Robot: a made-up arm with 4 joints.
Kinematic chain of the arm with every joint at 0, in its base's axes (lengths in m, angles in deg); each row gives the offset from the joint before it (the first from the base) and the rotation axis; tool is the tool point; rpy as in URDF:
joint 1: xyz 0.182 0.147 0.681 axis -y
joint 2: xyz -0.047 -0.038 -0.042 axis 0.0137 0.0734 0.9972
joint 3: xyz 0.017 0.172 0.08 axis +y
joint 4: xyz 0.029 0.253 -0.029 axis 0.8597 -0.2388 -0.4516
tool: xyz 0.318 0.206 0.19 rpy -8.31 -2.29 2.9
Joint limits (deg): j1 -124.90..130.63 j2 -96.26..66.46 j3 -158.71..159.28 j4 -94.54..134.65
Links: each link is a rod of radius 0.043 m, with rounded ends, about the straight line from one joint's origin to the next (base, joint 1, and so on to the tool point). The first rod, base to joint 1, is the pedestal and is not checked.
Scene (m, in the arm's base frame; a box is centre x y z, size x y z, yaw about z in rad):
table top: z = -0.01
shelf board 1: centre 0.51 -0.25 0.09 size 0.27 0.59 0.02 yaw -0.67
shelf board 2: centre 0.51 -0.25 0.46 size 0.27 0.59 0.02 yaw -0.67
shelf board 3: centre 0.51 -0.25 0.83 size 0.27 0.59 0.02 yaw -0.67
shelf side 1: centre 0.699 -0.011 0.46 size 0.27 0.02 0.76 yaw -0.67
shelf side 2: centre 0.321 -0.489 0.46 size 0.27 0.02 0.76 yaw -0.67
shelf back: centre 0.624 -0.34 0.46 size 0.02 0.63 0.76 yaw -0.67
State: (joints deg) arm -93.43 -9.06 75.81 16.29
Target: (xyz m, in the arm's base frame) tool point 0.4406 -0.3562 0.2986
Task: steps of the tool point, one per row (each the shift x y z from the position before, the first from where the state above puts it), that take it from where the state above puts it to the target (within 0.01 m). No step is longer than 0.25 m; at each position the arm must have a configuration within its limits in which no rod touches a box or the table.
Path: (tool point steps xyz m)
1: 0.1282 -0.1368 -0.1647
2: 0.1642 -0.1588 -0.0760
3: 0.1696 -0.1531 0.0165
4: 0.1479 -0.1235 0.0944
5: -0.0134 -0.1311 0.0071
6: -0.0276 -0.1265 0.0309
7: -0.0434 -0.1134 0.0480

